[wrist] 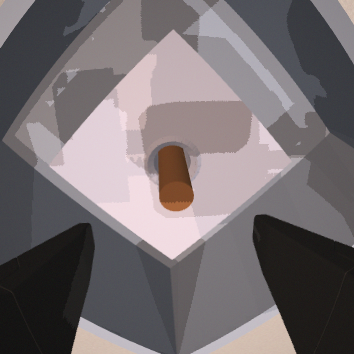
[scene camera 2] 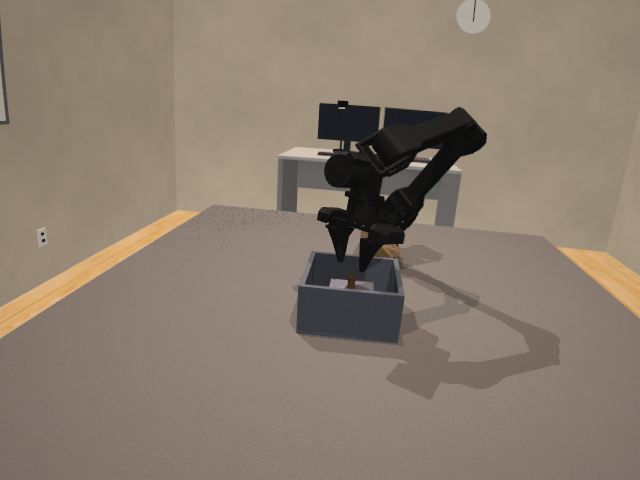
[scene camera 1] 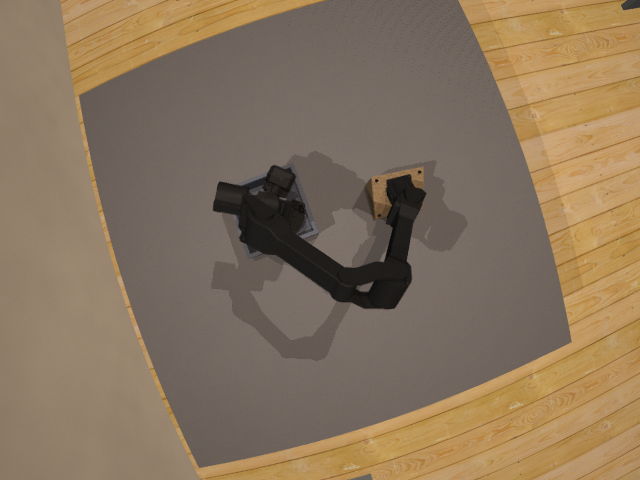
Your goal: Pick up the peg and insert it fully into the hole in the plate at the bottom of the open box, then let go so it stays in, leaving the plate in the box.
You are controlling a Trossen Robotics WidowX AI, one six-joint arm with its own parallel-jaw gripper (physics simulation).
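Places are measured from the arm's base along level axes (x ahead, y left, z up), in millimetres.
Pixels of known places: gripper, fingertip midpoint: (wrist: pixel 173 231) (scene camera 2: pixel 350 266); arm's base at its link origin: (scene camera 1: pixel 399 187).
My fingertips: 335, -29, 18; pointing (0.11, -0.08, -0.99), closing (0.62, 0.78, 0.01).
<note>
For each thing: its top centre in the pictures, then the offset to it from my fingertips, as dx, dy, dz.
- brown peg at its top centre: (wrist: pixel 176 196) (scene camera 2: pixel 351 275) -1, +4, -19
- pale pink plate at its top centre: (wrist: pixel 172 164) (scene camera 2: pixel 351 288) -3, +5, -46
- open grey-blue box at its top centre: (wrist: pixel 176 204) (scene camera 2: pixel 353 271) (scene camera 1: pixel 270 210) -3, +5, -9
The brown peg (scene camera 2: pixel 351 281) (wrist: pixel 175 175) stands upright in the round hole of the pale pink plate (scene camera 2: pixel 338 283) (wrist: pixel 215 185); its upper part shows above the plate, and how deep it sits is hidden. The plate lies at the bottom of the open grey-blue box (scene camera 1: pixel 308 215) (scene camera 2: pixel 349 315) (wrist: pixel 125 295). My gripper (scene camera 2: pixel 351 266) (wrist: pixel 173 231) is open and empty, its fingertips apart, above the peg and near the height of the box's rim. In scene camera 1 the arm covers the peg and most of the box.
The arm's base stands on a wooden block (scene camera 1: pixel 379 198) (scene camera 2: pixel 390 251), to the right of the box in scene camera 1. The box walls surround the plate on all sides. A desk (scene camera 2: pixel 305 175) with two monitors stands in the background against the wall.
</note>
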